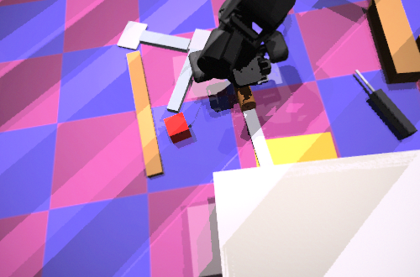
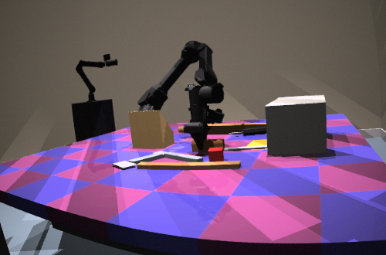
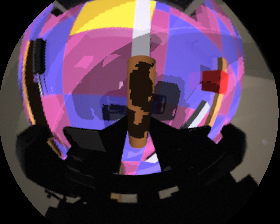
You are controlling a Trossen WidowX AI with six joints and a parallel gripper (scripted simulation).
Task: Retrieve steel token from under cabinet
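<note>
Now: gripper tip 9 cm to the left of the grey paddle-ended bar and 8 cm past it. From my gripper tip the other things lie so: grey t-shaped tool: 18 cm to the right, 17 cm behind; long wooden slat: 21 cm to the right, 1 cm ahead; red cube: 15 cm to the right, 8 cm ahead, 1 cm above.
</note>
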